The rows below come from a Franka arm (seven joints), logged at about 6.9 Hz.
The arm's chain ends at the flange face. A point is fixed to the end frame.
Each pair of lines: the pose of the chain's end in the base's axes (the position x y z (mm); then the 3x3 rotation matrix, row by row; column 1 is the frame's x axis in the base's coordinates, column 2 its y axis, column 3 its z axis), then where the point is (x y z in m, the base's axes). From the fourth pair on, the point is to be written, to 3 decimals.
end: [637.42, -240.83, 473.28], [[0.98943, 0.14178, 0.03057], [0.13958, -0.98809, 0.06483], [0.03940, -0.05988, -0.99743]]
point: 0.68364 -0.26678 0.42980
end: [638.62, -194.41, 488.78], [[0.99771, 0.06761, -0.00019], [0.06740, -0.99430, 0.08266], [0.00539, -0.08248, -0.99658]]
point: 0.68127 -0.22273 0.44317
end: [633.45, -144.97, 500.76], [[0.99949, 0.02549, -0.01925], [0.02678, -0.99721, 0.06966], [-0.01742, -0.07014, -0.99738]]
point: 0.67389 -0.17559 0.45463
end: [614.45, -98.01, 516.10], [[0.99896, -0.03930, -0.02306], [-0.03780, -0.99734, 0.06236], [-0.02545, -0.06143, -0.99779]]
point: 0.652 -0.132 0.470
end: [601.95, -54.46, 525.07], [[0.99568, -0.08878, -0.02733], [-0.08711, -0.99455, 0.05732], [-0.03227, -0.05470, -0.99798]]
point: 0.638 -0.090 0.479
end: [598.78, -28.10, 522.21], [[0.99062, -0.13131, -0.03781], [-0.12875, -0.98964, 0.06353], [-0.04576, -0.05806, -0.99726]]
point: 0.633 -0.065 0.475
